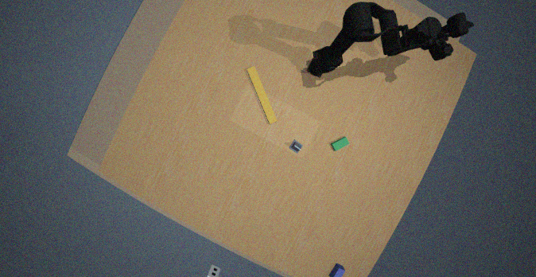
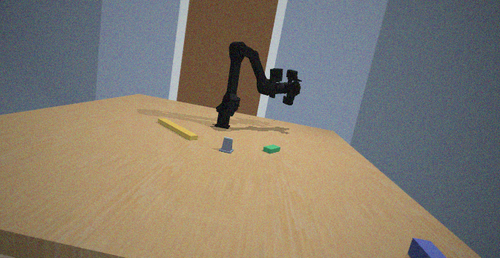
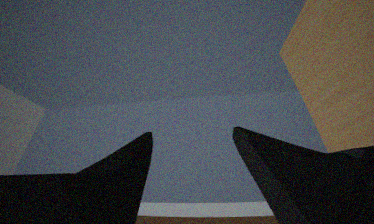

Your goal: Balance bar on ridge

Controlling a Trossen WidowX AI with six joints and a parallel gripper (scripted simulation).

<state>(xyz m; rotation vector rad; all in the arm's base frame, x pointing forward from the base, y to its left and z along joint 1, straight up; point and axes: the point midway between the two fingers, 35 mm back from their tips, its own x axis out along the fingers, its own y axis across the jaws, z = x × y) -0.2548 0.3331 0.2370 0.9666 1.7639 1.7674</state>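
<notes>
The grey ridge block is 61 cm ahead of my gripper tip, 28 cm to the right of it and 20 cm below it. From my gripper tip the other things lie so: yellow bar: 49 cm ahead, 51 cm to the right, 23 cm below; blue block: 102 cm ahead, 14 cm to the left, 23 cm below; green block: 52 cm ahead, 13 cm to the right, 23 cm below.
</notes>
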